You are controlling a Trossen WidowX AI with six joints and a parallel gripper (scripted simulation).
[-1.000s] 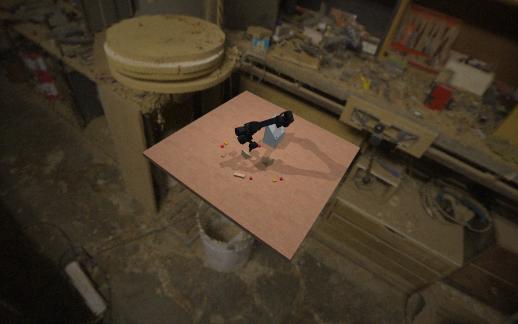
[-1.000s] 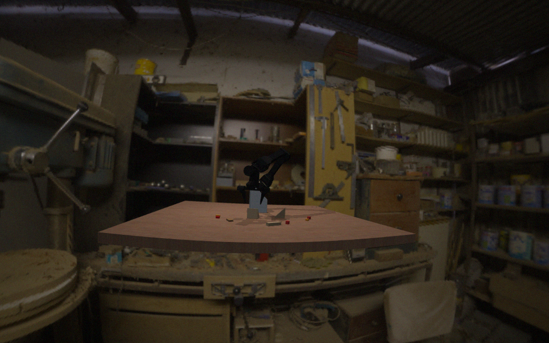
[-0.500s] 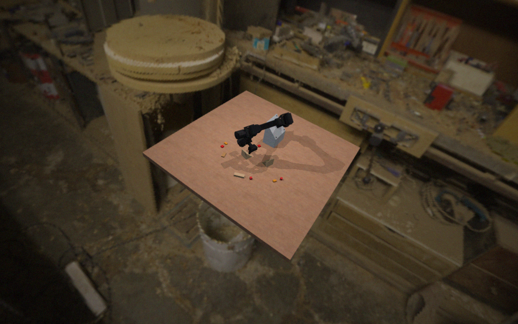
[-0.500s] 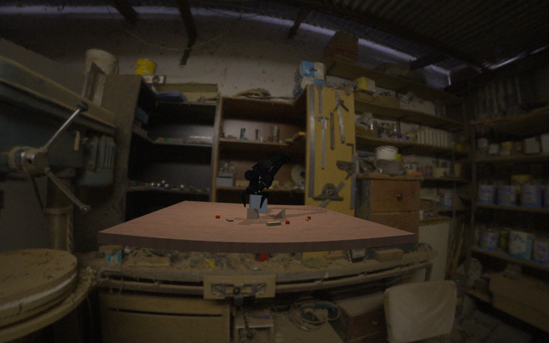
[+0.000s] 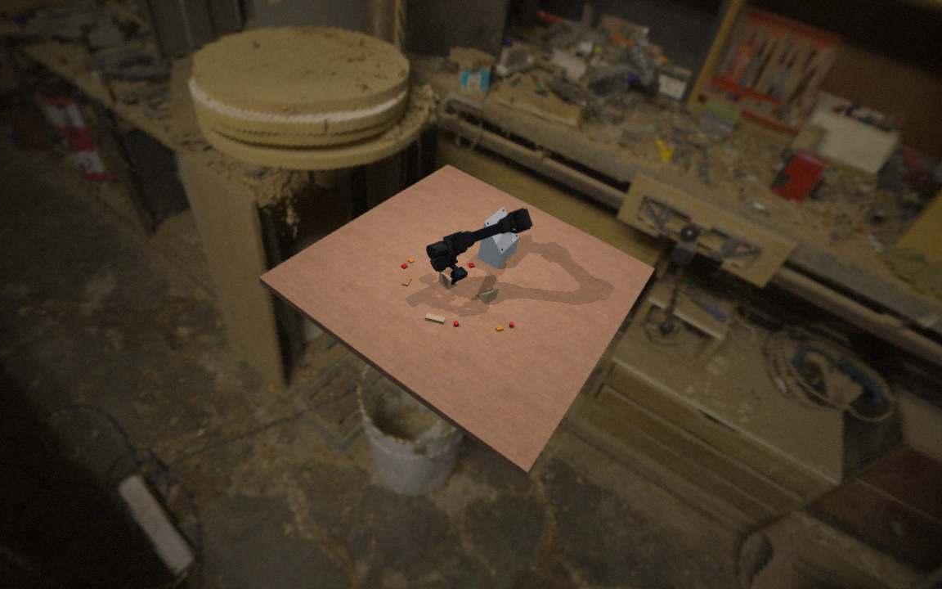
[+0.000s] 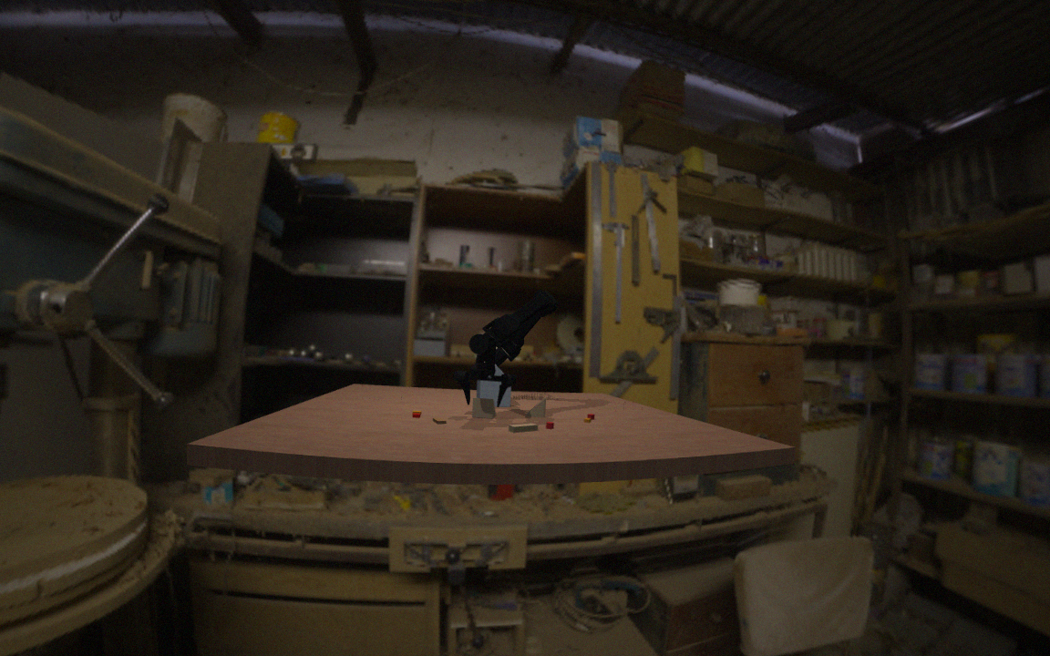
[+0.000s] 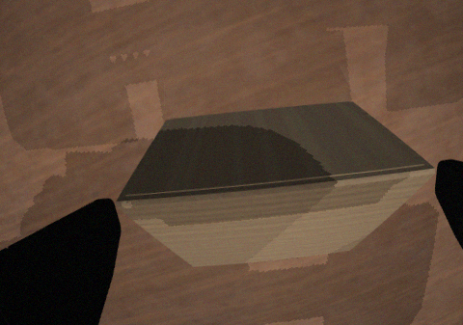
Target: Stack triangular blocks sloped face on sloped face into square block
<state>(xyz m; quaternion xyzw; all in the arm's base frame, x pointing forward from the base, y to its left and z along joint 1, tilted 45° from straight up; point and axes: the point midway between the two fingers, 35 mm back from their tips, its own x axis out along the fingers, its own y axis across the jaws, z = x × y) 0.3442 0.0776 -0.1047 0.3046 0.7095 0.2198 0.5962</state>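
Now: the triangular block 2 cm below my gripper tip. Round my gripper tip: flat wooden slat: 18 cm ahead, 11 cm to the left, 3 cm below.
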